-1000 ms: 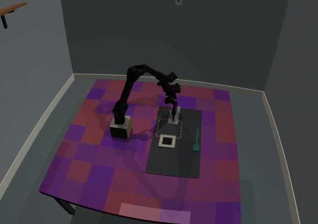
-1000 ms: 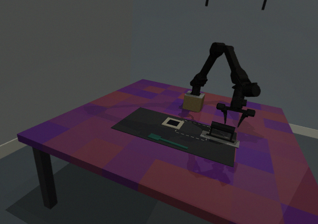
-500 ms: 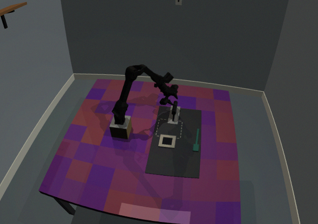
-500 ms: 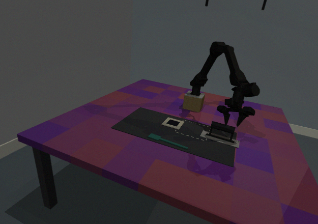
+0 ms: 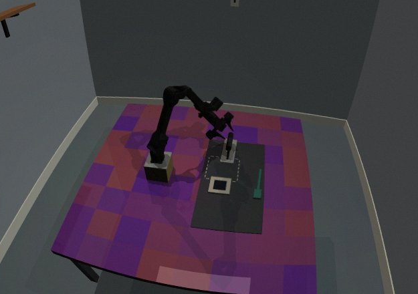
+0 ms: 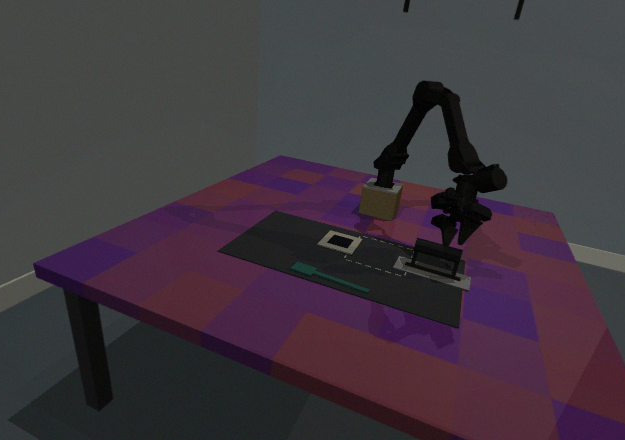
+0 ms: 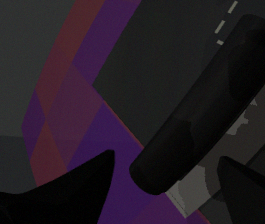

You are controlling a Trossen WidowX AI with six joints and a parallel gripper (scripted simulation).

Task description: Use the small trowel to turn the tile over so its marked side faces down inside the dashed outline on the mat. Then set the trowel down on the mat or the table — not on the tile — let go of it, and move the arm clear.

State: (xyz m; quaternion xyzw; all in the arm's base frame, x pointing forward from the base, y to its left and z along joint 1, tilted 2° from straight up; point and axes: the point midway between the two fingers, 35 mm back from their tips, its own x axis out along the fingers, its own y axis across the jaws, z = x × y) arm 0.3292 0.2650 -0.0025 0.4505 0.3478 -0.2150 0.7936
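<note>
My gripper tip is now 270 mm to the left of the dark mat, 110 mm above it and 50 mm short of it. The rest, counted from my gripper tip: tan tile (310 mm to the right, 90 mm below, 20 mm behind); teal trowel (290 mm to the right, 190 mm ahead, 90 mm below).
</note>
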